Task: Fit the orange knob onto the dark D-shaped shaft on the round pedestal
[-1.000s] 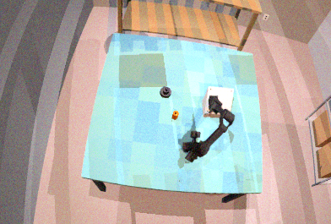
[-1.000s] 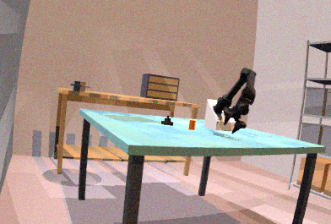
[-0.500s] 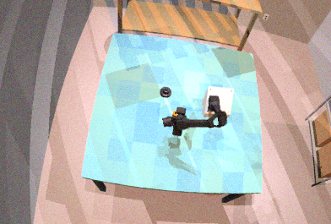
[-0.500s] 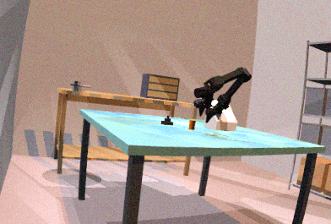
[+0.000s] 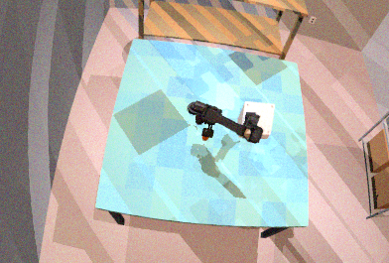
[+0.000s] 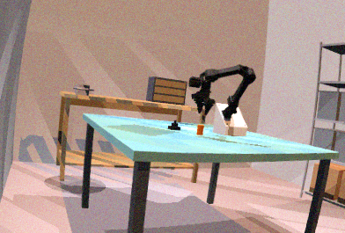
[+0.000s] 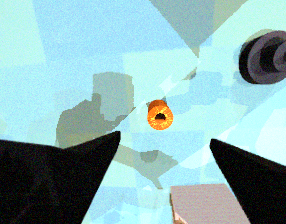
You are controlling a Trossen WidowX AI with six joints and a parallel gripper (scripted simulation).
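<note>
Now: the orange knob 9 cm below my gripper tip. Also, from my gripper tip: round dark pedestal: 6 cm ahead, 20 cm to the right, 9 cm below.
</note>
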